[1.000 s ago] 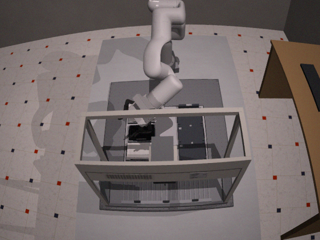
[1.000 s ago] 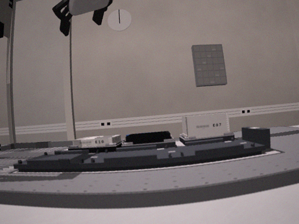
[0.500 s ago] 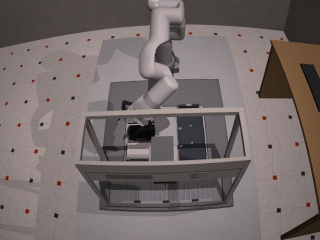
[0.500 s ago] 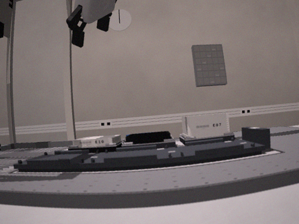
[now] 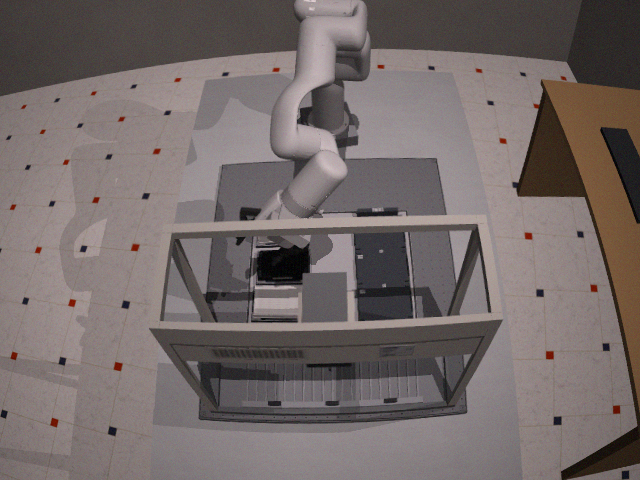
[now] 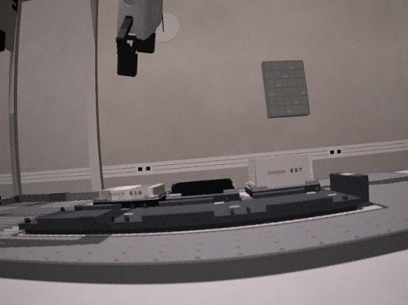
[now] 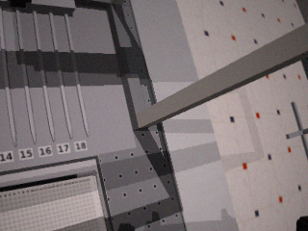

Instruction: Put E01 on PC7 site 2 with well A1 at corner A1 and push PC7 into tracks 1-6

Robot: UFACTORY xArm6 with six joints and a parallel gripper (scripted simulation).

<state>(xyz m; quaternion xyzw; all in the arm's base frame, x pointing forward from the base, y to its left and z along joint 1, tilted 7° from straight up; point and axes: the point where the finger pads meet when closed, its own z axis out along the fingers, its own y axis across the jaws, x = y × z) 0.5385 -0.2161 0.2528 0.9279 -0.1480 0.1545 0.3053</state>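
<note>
Now: the well plate E01 90 mm behind my hand, 40 mm to the left of it and 210 mm below it. Also, from my hand: nest S2: 90 mm behind, 40 mm to the left, 230 mm below; plate carrier PC7: 60 mm behind, 290 mm to the left, 220 mm below; pipetting head: 270 mm ahead, 130 mm to the left, 50 mm above.
</note>
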